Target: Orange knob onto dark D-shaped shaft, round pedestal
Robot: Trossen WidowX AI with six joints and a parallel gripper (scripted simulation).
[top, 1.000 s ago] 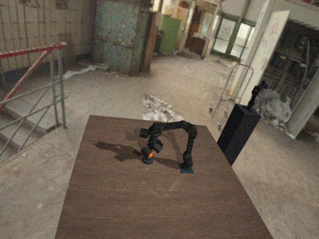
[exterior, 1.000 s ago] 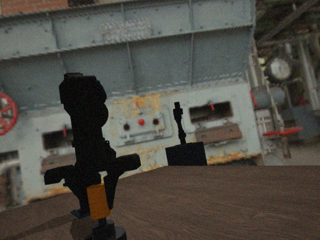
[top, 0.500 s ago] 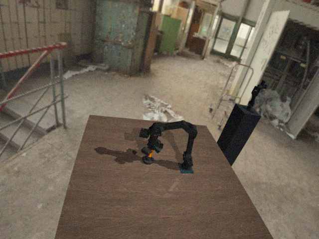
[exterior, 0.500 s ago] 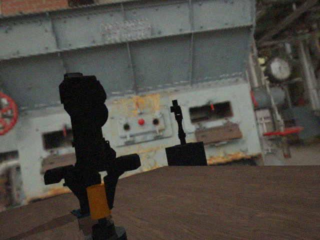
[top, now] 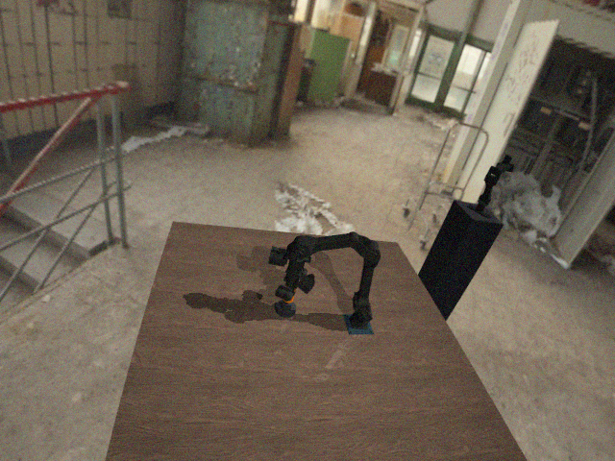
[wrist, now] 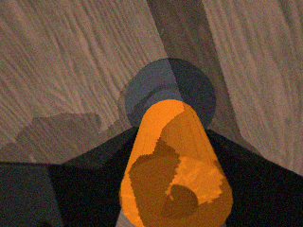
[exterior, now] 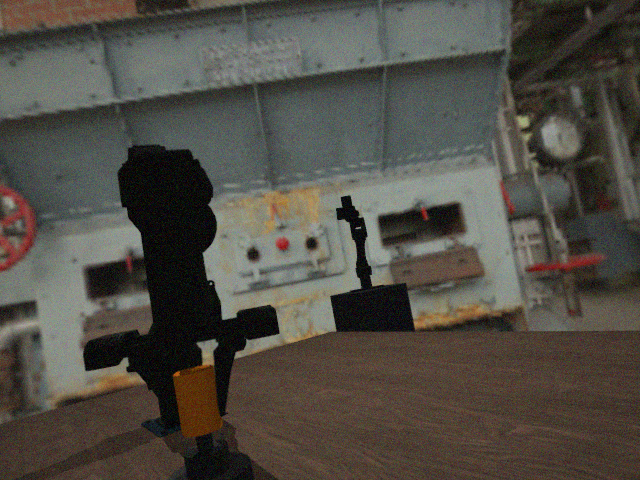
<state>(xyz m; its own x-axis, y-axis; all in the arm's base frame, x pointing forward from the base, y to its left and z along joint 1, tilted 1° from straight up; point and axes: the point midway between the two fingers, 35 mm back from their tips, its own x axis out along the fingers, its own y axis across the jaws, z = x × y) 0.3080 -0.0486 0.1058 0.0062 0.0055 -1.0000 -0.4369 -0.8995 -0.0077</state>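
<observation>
Now: gripper tip 2 cm below the orange knob. From my gripper tip the other things lie so: dark round pedestal 4 cm below.
</observation>
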